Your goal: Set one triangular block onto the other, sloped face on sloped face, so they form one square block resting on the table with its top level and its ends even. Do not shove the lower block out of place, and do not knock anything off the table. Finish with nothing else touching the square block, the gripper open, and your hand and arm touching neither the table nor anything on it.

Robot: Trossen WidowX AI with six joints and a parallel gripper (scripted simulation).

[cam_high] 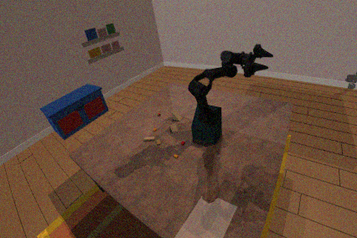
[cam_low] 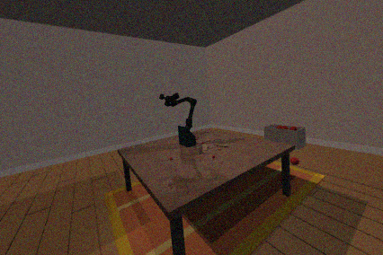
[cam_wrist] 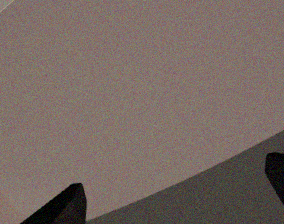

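Right now the tan wooden block is 600 mm ahead of my gripper tip, 20 mm to the left of it and 500 mm below it. The rest, counted from my gripper tip: flat tan piece: 710 mm ahead, 180 mm to the left, 520 mm below.
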